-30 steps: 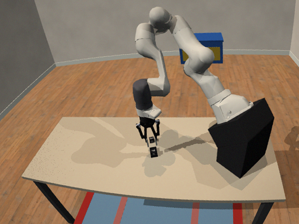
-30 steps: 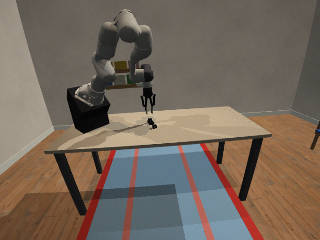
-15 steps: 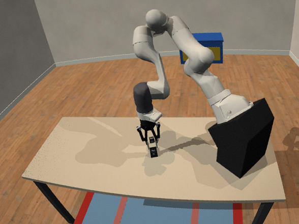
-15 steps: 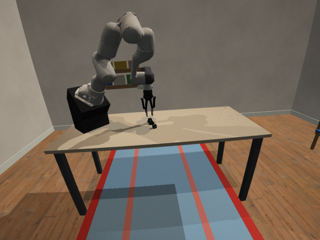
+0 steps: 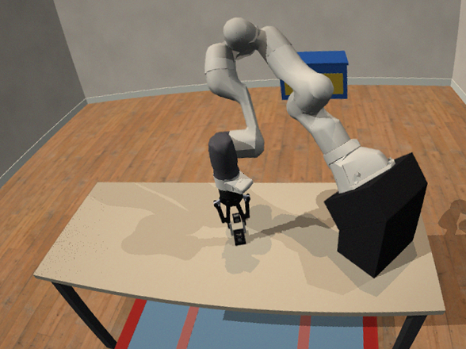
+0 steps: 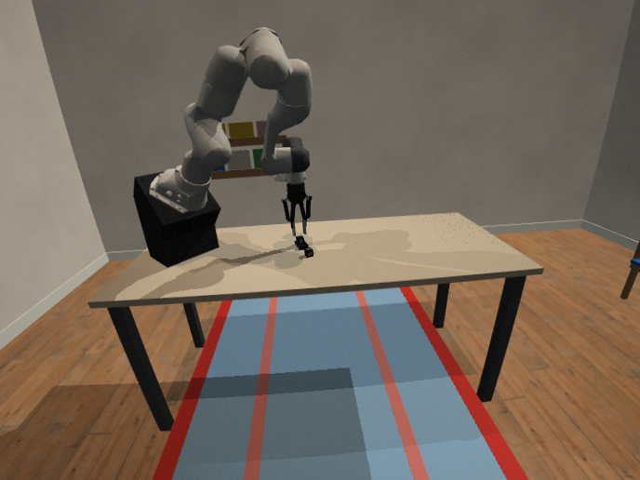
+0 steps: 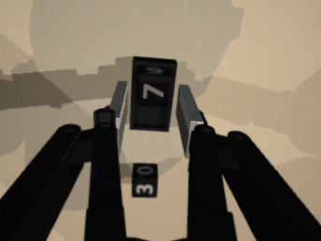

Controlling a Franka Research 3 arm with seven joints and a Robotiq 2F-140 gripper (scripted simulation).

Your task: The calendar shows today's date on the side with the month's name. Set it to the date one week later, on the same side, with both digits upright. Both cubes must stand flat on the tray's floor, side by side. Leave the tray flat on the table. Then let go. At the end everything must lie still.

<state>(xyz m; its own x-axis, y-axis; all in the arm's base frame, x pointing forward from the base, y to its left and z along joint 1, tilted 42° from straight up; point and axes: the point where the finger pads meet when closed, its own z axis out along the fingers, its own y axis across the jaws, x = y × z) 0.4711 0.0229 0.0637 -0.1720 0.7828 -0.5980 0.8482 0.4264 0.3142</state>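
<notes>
Right now my hand is 7 cm above the black tray and 2 cm to the left of it.
</notes>
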